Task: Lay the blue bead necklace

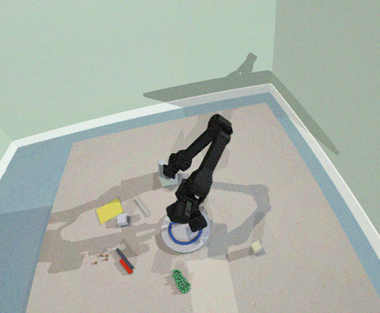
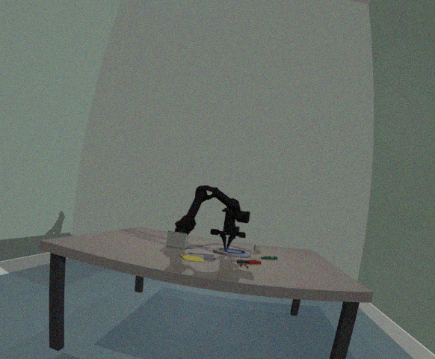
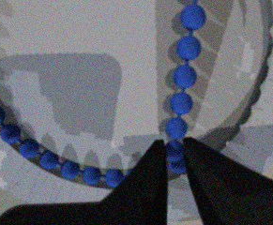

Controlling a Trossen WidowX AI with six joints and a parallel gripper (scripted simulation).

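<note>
Right now the round bead board is 4 cm ahead of my gripper tip, 3 cm to the right of it and 1 cm below it. The rest, counted from my gripper tip: white cube: 31 cm to the right, 3 cm behind; cream cube: 22 cm to the left, 16 cm ahead; stick: 23 cm to the right, 9 cm behind, 1 cm below.
</note>
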